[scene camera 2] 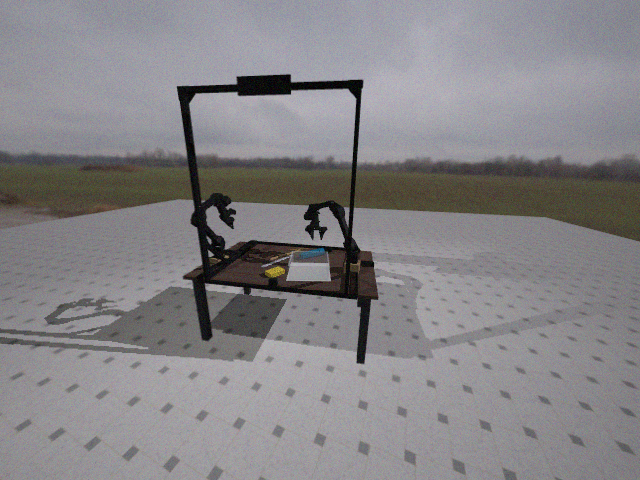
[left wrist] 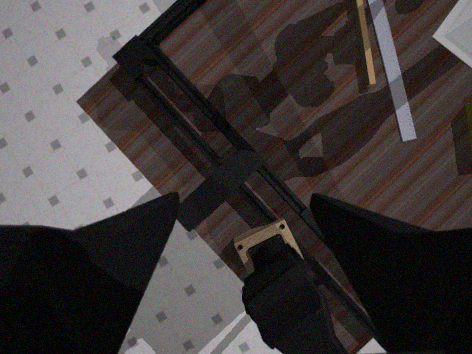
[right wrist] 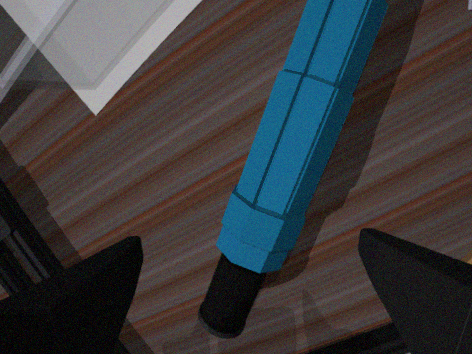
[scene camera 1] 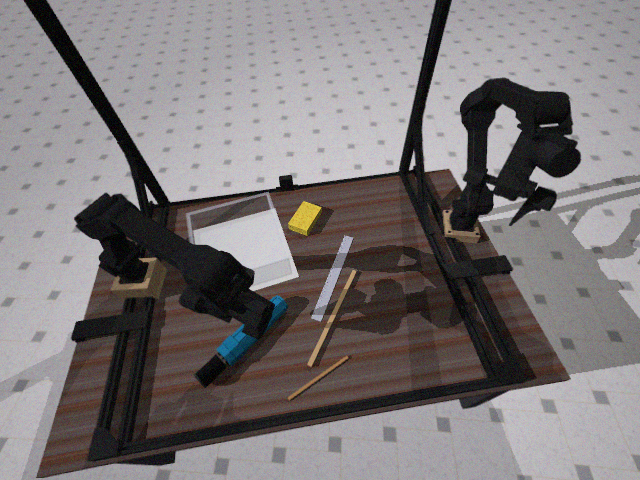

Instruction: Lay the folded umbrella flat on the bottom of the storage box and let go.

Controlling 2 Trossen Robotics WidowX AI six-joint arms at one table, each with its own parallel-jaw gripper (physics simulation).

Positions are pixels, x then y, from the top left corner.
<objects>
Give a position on a grey flat strip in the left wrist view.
380, 22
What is my right gripper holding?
Nothing.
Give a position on a storage box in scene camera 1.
At 248, 228
</objects>
